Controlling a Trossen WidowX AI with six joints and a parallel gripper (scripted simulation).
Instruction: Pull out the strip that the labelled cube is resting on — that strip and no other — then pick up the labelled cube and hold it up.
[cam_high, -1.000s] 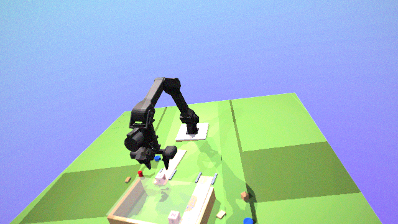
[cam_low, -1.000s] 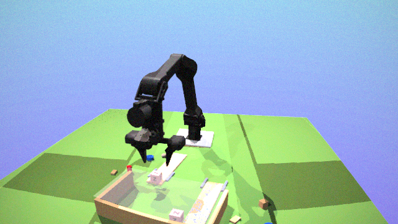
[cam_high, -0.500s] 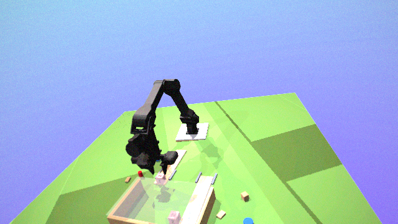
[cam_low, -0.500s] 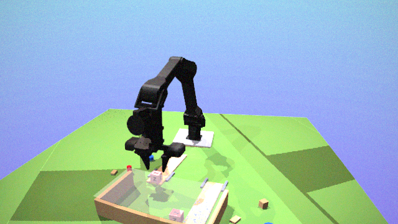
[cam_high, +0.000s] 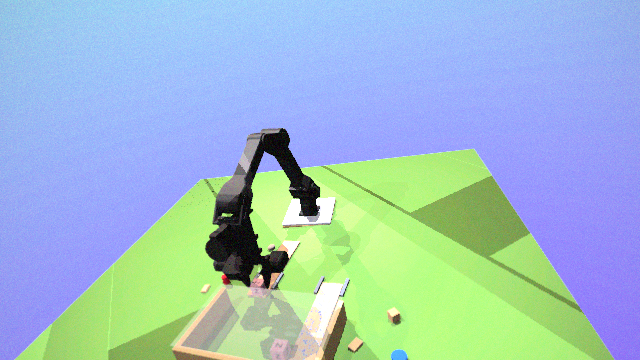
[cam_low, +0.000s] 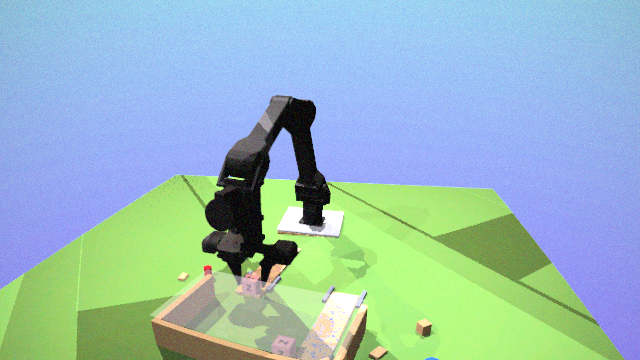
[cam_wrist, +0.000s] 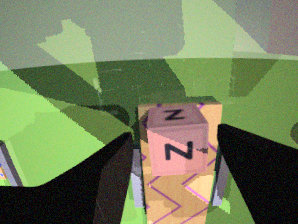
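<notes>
Right now the strip is 11 cm behind my gripper tip and 2 cm below it. Also, from my gripper tip: red cylinder 12 cm to the right, 4 cm behind, 1 cm below.
</notes>
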